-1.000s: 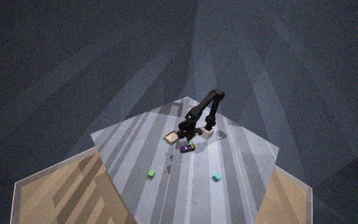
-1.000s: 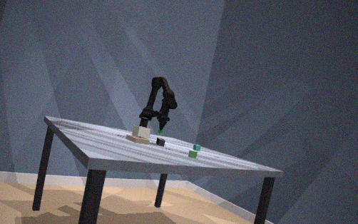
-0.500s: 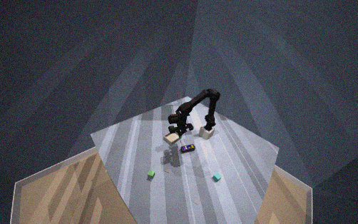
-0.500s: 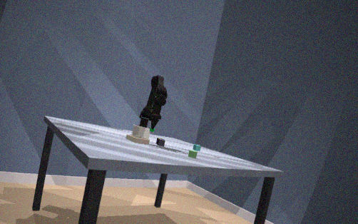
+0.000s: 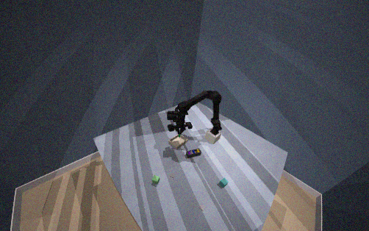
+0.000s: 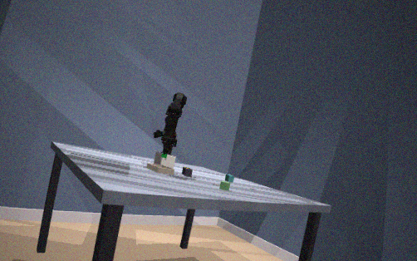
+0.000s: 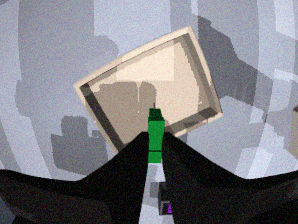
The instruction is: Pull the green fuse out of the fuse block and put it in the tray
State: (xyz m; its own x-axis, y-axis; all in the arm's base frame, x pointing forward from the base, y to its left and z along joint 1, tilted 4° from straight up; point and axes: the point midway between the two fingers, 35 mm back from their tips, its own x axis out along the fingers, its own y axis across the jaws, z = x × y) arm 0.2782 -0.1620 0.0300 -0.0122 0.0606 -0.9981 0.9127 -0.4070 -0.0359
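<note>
Now: the beige tray 10 mm to the right of my gripper tip and 90 mm below it. The rest, counted from my gripper tip: yellow fuse (40 mm behind, 190 mm to the left, 70 mm below); green fuse (10 mm below); blue fuse (10 mm behind, 170 mm to the left, 70 mm below).
</note>
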